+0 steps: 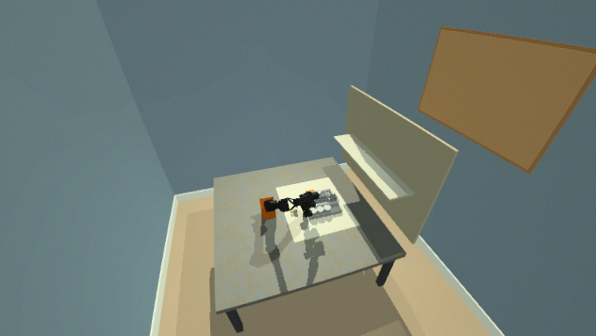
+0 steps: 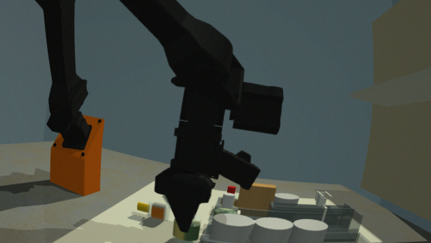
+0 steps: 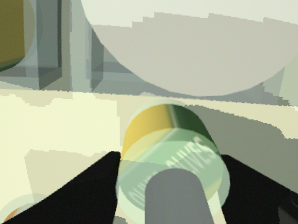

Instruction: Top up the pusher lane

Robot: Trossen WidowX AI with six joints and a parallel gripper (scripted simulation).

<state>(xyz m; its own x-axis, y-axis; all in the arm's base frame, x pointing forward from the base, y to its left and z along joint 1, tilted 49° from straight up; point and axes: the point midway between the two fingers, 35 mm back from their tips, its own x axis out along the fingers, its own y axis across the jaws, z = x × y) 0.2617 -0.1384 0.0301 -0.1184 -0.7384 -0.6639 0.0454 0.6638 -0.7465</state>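
The tan box is 20 cm to the left of my gripper tip, 12 cm ahead of it and 1 cm above it. From my gripper tip the other things lie so: red mark: 24 cm ahead, 10 cm to the left, 4 cm above; clear plastic lane rack: 21 cm ahead, 9 cm to the left, 1 cm below; dark pen: 19 cm to the left, 5 cm behind, 2 cm below.
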